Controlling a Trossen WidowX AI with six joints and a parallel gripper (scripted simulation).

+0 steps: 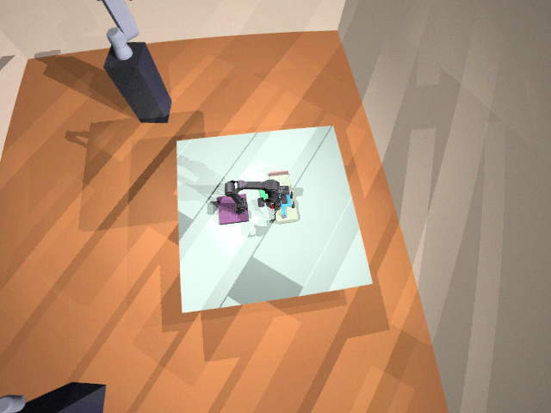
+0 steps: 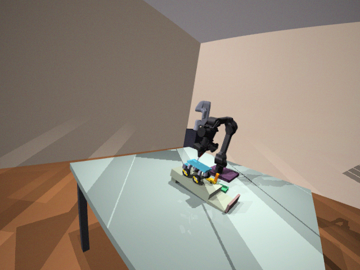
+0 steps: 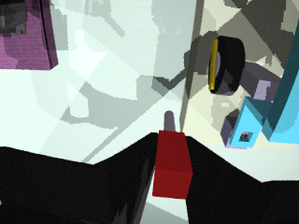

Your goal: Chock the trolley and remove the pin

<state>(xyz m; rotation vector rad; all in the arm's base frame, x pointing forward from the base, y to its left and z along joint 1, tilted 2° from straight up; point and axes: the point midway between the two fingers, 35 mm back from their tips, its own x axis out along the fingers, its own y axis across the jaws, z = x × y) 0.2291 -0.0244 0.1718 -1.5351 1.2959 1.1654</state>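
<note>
Now: gripper tip 50 mm past the green tray, 160 mm to the right of it and 170 mm above it. Also, from my gripper tip: ramp (80 mm ahead, 80 mm to the left, 120 mm below); then blue-topped trolley (80 mm ahead, 80 mm to the left, 50 mm below); then stop pin (right at my gripper tip).
</note>
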